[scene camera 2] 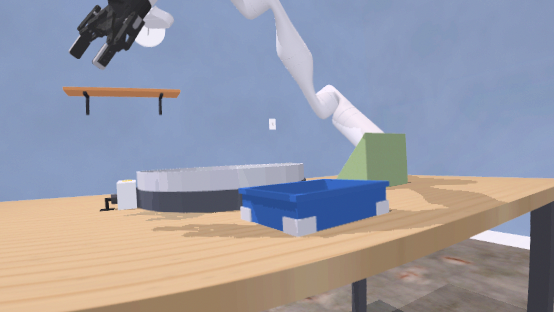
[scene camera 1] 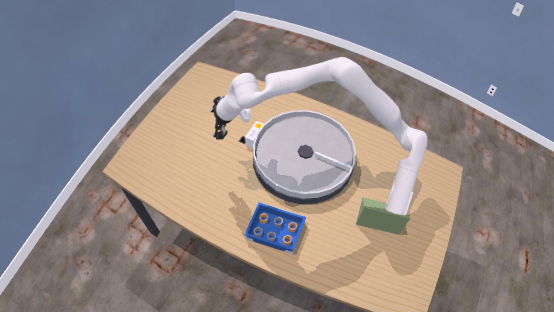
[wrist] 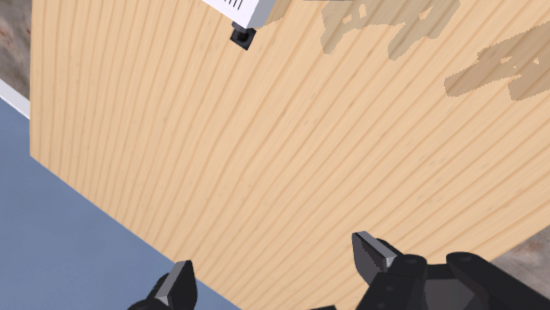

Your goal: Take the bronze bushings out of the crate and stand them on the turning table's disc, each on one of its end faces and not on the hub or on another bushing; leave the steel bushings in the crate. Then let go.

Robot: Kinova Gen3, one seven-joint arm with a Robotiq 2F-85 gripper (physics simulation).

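Places are measured from the arm's base along level axes (x down, y right, z back), in metres.
Where they show: gripper, fingertip midpoint: (scene camera 2: 84, 61) (scene camera 1: 213, 123) (wrist: 275, 263); arm's base, origin of the base link: (scene camera 2: 382, 151) (scene camera 1: 395, 211).
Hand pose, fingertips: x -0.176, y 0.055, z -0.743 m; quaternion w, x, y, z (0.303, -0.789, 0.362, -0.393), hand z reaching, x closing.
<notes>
Things, the pixels of their top centre, and the offset from my fingertips. "spot": a spot on its surface instead.
- blue crate, middle of its top: (scene camera 2: 313, 184) (scene camera 1: 275, 226) dy -0.213, dx +0.224, dz +0.305 m
- turning table's grey disc, middle of its top: (scene camera 1: 305, 150) dy +0.143, dx +0.213, dz +0.321 m
- raised rim, surface spot: (scene camera 2: 215, 180) spot: dy -0.041, dx +0.215, dz +0.218 m
- light bar, surface spot: (scene camera 1: 332, 161) spot: dy +0.118, dx +0.202, dz +0.439 m
- white box, surface spot: (wrist: 242, 10) (scene camera 2: 123, 182) (scene camera 1: 249, 136) spot: dy +0.145, dx +0.216, dz +0.079 m
The blue crate (scene camera 1: 269, 245) (scene camera 2: 345, 209) stands near the table's front edge. In scene camera 1 it holds three bronze bushings, one at the back left (scene camera 1: 259, 218), one at the right (scene camera 1: 296, 227) and one at the front right (scene camera 1: 283, 240), and three steel bushings, one (scene camera 1: 274, 221) at the back and two at the front left. Scene camera 2 hides its inside. The turning table's grey disc (scene camera 1: 295, 130) bears no bushing; its dark hub (scene camera 1: 305, 151) is at the centre. My gripper (scene camera 1: 219, 135) (scene camera 2: 90, 57) (wrist: 275, 263) is open and empty, high above the table, left of the disc.
A raised rim (scene camera 2: 215, 180) surrounds the disc, and a light bar (scene camera 1: 332, 161) runs from near the hub to the rim. A white box (scene camera 1: 253, 135) (scene camera 2: 126, 194) (wrist: 242, 10) stands at the disc's left. A green block (scene camera 1: 382, 218) (scene camera 2: 386, 159) is by the arm's base.
</notes>
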